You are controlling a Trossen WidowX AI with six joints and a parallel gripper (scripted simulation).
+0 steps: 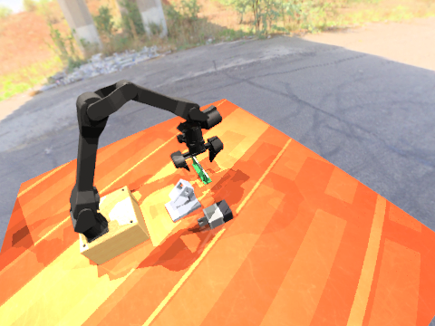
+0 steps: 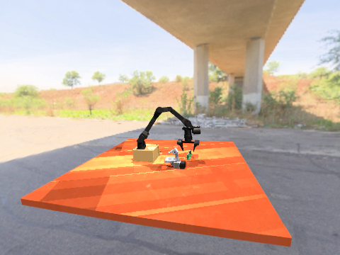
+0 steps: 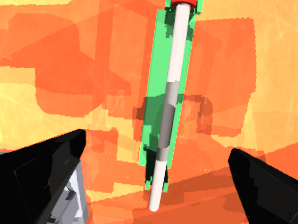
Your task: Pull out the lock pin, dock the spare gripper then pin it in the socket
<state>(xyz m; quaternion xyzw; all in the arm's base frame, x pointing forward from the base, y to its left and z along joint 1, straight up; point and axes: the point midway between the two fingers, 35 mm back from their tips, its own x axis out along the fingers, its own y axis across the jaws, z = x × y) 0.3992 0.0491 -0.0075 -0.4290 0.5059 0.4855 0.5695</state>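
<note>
Now: gripper tip 10 mm short of the green slanted bar, 20 mm to the right of it and 30 mm above it. From my gripper tip the other things lie so: mount 120 mm behind, 80 mm to the right; then spare gripper 80 mm behind, 190 mm to the right, 40 mm below.
</note>
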